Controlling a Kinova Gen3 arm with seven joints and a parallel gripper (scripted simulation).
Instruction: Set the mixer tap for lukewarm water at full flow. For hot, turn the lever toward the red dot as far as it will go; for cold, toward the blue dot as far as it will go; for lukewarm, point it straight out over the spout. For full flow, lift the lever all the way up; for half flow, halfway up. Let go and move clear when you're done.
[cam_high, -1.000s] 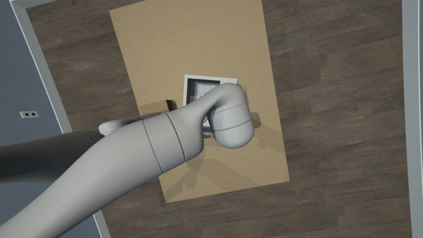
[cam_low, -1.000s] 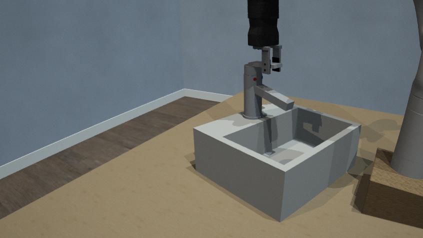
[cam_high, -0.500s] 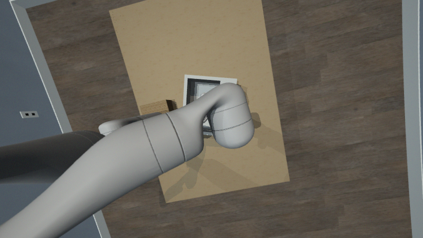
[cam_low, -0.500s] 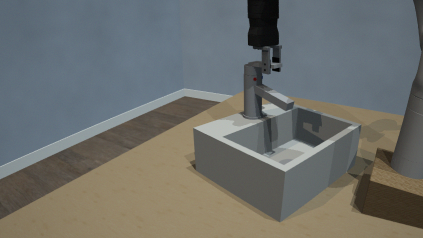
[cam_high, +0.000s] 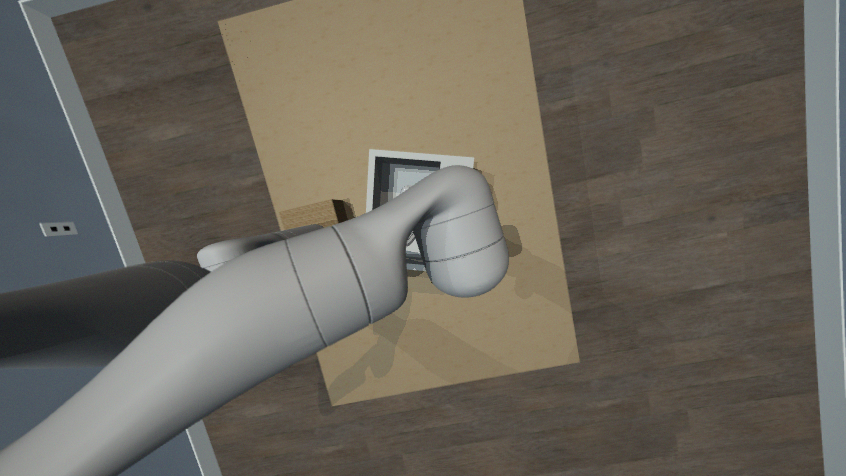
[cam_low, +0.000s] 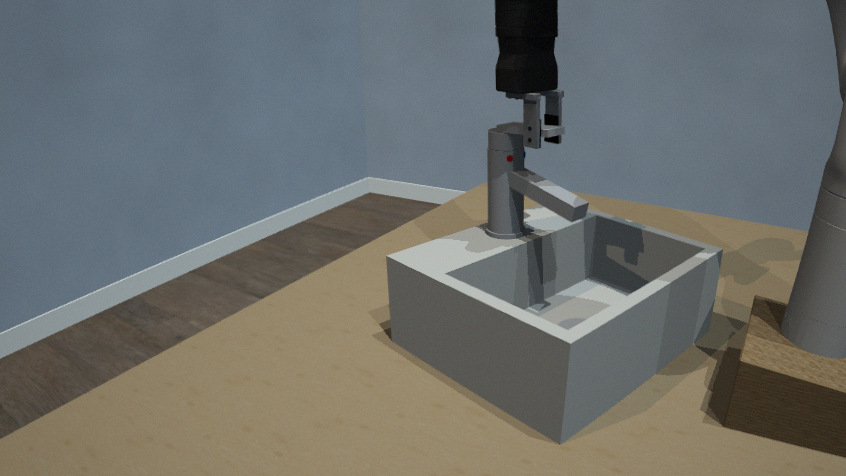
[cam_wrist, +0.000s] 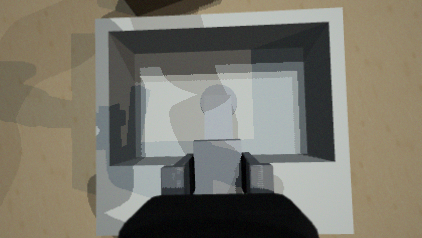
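The grey mixer tap is 5 cm below my hand, 4 cm ahead of it and 1 cm to the right of it. Round my hand: flat lever 2 cm ahead, 1 cm to the right; grey square sink 23 cm below, 5 cm behind, 2 cm to the left.
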